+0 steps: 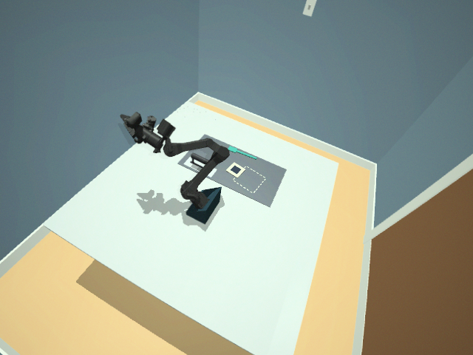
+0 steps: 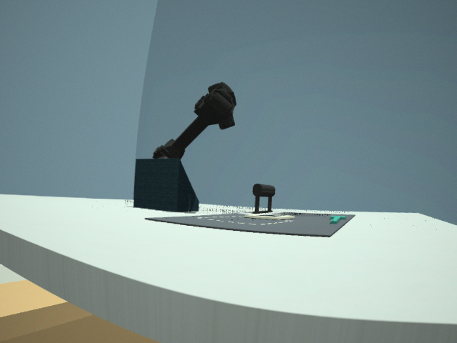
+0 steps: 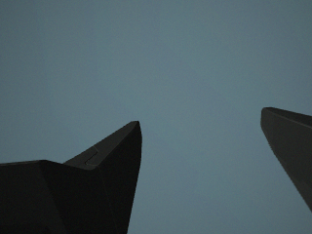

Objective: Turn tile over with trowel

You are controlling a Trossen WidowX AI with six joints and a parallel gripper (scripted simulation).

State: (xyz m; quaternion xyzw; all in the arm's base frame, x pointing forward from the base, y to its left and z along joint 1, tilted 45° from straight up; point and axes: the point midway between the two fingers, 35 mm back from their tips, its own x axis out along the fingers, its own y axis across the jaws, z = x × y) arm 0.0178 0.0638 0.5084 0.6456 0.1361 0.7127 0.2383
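Now: gripper tip 41 cm short of the dark grey mat, 40 cm to the left of it and 44 cm above it. From my gripper tip the other things lie so: teal trowel (55 cm ahead, 37 cm to the right, 42 cm below); cream tile (39 cm ahead, 43 cm to the right, 42 cm below).
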